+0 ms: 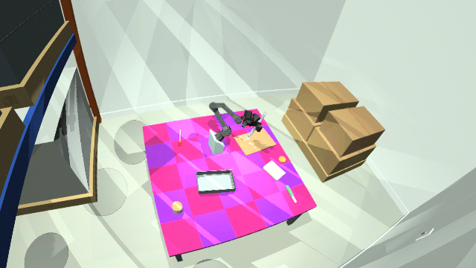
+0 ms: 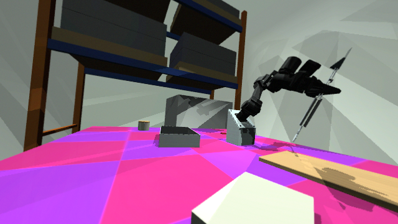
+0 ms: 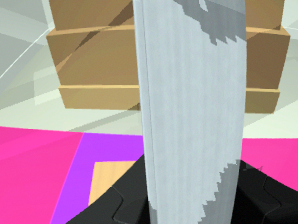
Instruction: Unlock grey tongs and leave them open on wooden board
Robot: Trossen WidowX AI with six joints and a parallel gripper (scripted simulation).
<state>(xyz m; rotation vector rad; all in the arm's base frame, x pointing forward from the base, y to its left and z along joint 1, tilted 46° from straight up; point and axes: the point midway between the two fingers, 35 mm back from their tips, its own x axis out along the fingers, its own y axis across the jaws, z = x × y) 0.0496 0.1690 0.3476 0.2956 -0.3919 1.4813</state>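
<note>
Right now my gripper tip is 250 mm above the wooden board and 10 mm to the right of it. The rest, counted from my gripper tip: white block (370 mm ahead, 250 mm below, 30 mm to the right); then roasting tin (570 mm to the right, 270 mm ahead, 230 mm below); then yellow disc (300 mm ahead, 250 mm below, 130 mm to the left).
</note>
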